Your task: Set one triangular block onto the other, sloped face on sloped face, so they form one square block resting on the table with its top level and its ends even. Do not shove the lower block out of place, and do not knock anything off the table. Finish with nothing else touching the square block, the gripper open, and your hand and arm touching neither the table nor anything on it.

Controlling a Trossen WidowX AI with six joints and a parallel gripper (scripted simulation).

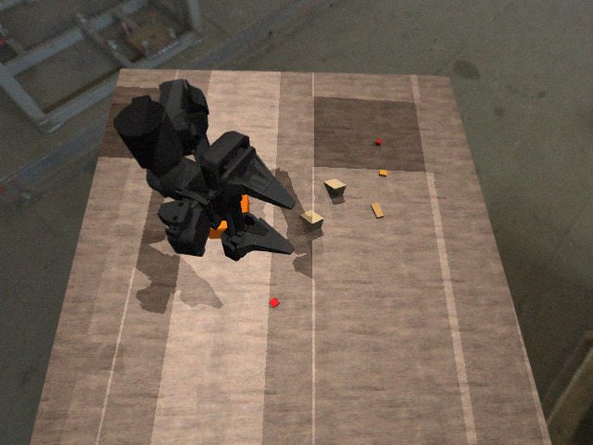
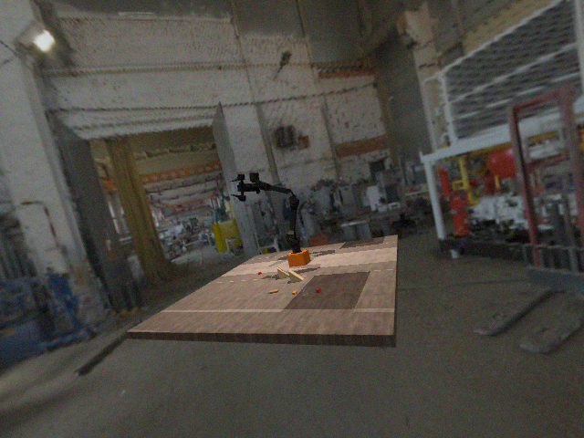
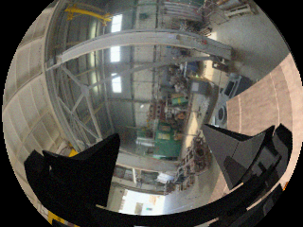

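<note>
The tan triangular block is 15 cm ahead of my gripper tip, 41 cm to the left of it and 61 cm below it. The rest, counted from my gripper tip: orange cube: 32 cm ahead, 50 cm to the left, 62 cm below; then tan slab: 29 cm ahead, 35 cm to the left, 62 cm below.
</note>
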